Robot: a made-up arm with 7 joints.
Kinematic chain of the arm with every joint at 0, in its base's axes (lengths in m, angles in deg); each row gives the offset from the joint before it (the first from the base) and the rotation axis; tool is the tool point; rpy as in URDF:
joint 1: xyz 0 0 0.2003 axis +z
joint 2: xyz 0 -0.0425 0.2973 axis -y
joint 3: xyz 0 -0.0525 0.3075 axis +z
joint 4: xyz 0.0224 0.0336 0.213 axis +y
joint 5: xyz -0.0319 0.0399 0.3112 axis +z
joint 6: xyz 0 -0.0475 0.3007 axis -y
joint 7: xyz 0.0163 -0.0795 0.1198 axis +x
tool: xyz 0 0 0 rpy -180 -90 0
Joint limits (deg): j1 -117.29..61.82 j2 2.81..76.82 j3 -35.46..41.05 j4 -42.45..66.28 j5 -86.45..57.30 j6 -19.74..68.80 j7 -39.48..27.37
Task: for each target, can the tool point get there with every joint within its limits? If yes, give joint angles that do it. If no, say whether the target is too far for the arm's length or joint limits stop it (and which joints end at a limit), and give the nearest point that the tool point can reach.
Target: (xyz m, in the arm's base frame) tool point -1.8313 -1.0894 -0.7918
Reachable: no: too far | nearest point -0.9268 -0.5513 0.1431 | short by 1.408 m
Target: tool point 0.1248 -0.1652 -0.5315
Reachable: no: joint limits stop it (at a limit: joint 1, joint 2, joint 4, joint 6) | nearest point -0.3378 -0.9434 0.1350 | short by 1.124 m
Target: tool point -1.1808 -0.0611 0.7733
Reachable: yes | joints -1.58 59.95 -5.18 -21.87 -46.20 -2.80 -2.89
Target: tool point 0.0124 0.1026 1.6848
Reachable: yes | joints 2.92 19.25 29.54 45.16 -20.23 29.89 12.17
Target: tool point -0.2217 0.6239 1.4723
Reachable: yes | joints -56.78 51.51 29.90 49.64 -42.98 51.14 2.02
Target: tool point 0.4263 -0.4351 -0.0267
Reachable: no: joint limits stop it (at a limit: joint 1, joint 2, joint 3, joint 4, joint 6) | nearest point -0.0787 -1.0548 0.2393 | short by 0.842 m
